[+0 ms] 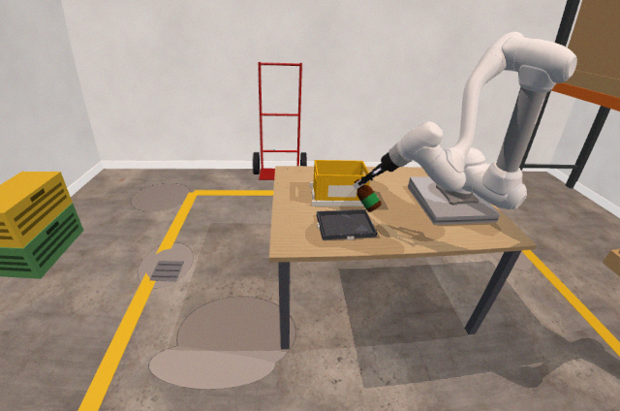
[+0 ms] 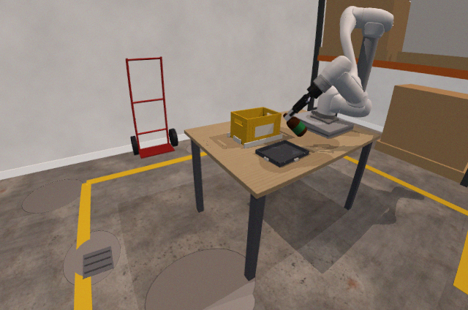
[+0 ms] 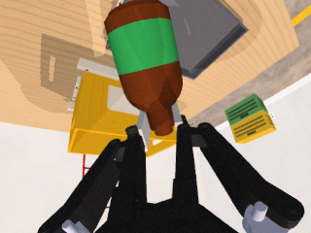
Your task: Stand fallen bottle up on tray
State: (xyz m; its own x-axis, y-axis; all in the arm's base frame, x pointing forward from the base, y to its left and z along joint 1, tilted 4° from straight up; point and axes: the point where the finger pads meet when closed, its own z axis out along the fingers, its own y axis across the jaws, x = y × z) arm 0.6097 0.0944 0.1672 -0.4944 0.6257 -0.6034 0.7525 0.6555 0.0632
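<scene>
Now: the bottle 20 mm behind my hand, 20 mm to the left of it and 50 mm below it. The rest, counted from my hand: dark tray 60 mm ahead, 30 mm to the left, 200 mm below; yellow crate 30 mm ahead, 240 mm to the right, 130 mm below.
</scene>
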